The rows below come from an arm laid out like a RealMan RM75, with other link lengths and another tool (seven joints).
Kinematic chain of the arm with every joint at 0, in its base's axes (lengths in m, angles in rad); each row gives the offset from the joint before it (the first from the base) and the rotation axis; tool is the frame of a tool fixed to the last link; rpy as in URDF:
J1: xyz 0 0 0.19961 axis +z
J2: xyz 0 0 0 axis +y
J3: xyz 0 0 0.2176 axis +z
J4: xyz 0 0 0 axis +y
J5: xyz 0 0 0.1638 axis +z
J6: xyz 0 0 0 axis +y
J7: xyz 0 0 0.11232 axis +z
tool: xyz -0.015 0.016 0.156 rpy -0.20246 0 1.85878
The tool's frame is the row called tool.
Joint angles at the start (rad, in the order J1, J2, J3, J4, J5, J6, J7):
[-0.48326, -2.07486, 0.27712, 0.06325, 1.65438, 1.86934, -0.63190]
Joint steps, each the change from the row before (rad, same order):
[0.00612, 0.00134, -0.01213, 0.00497, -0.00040, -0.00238, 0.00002]
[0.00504, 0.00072, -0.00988, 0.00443, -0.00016, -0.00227, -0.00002]
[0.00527, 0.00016, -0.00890, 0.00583, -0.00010, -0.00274, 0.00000]
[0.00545, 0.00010, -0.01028, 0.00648, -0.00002, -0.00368, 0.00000]
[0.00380, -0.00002, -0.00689, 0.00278, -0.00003, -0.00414, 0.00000]
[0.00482, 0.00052, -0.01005, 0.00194, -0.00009, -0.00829, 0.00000]
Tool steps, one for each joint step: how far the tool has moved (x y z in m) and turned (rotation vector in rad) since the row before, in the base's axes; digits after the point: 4 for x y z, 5 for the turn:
[-0.0035, 0.0021, 0.0029, 0.01271, 0.00123, 0.01300]
[-0.0029, 0.0017, 0.0022, 0.01015, 0.00124, 0.01081]
[-0.0030, 0.0016, 0.0019, 0.00975, 0.00257, 0.01069]
[-0.0033, 0.0019, 0.0021, 0.01086, 0.00302, 0.01224]
[-0.0025, 0.0014, 0.0011, 0.00606, 0.00142, 0.01017]
[-0.0038, 0.0024, 0.0014, 0.00751, 0.00179, 0.01656]

